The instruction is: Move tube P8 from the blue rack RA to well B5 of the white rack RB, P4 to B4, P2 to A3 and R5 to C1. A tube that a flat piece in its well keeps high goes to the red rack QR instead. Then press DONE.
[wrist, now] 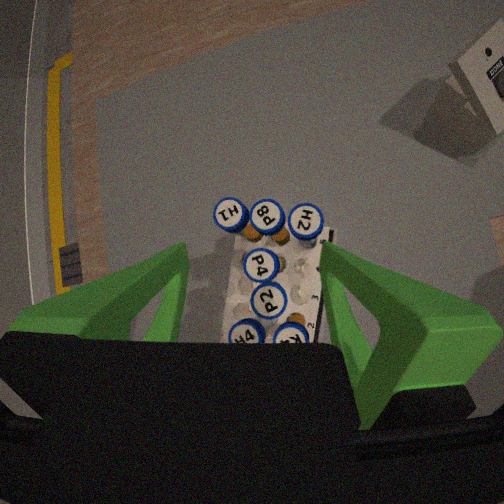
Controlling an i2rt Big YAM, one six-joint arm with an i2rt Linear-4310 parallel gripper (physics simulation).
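Note:
My gripper (255, 250) is open, its green fingers spread on either side of the white rack RB (275, 285) below. Several blue-capped tubes stand in the rack. At the far end are H1 (231, 214), P8 (267, 216) and H2 (305, 221). P4 (261, 265) sits in the row nearer me, and P2 (269, 300) one row nearer still. Two more caps, one ending in "4" (246, 332) and another partly hidden (291, 334), peek above the gripper body. R5 and the blue rack RA are not in view.
The white DONE button box (487, 70) sits at the top right edge, casting a shadow. A yellow strip (55, 175) and wood-coloured border run along the left side of the grey surface.

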